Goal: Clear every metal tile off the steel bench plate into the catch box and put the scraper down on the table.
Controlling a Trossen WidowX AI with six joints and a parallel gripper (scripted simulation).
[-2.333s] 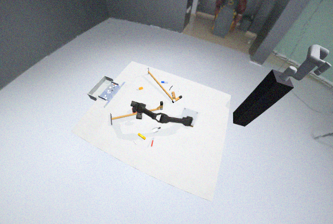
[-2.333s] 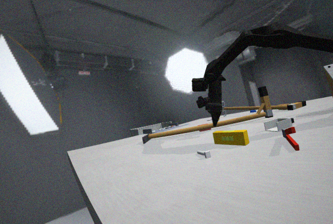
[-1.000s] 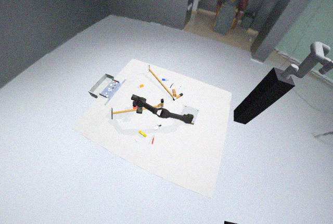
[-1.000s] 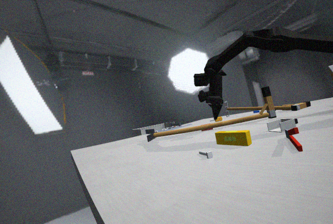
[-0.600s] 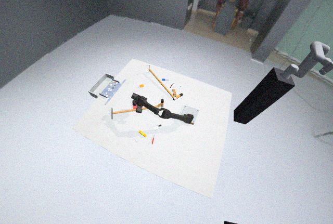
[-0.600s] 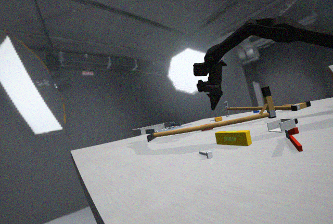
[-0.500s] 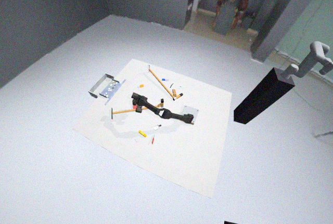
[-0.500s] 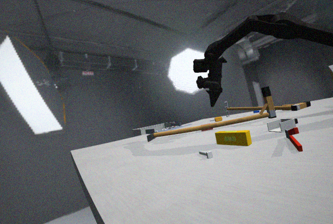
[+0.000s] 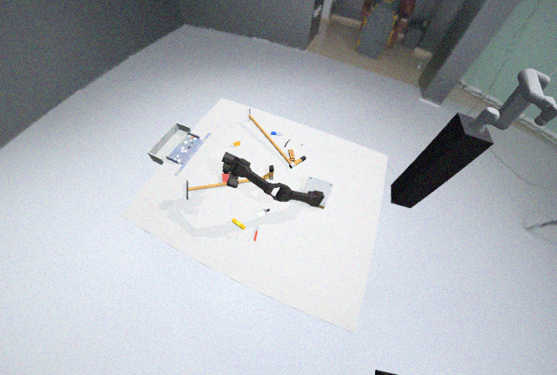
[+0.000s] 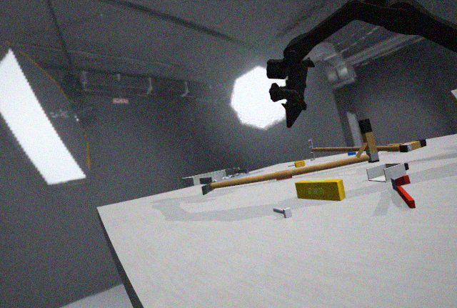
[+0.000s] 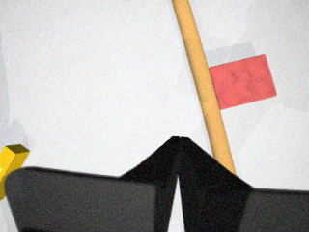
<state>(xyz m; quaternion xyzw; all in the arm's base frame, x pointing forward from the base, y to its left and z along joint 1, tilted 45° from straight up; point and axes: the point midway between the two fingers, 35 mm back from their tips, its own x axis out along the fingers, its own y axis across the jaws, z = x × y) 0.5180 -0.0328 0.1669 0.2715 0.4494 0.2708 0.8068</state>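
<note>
Right now the long scraper is 40 mm ahead of my gripper tip, 40 mm to the right of it and 100 mm below it. The rest, counted from my gripper tip: metal bracket (240 mm behind, 80 mm to the left, 160 mm below); then yellow block (120 mm behind, 220 mm to the left, 140 mm below); then red block (90 mm ahead, 70 mm to the right, 150 mm below).
</note>
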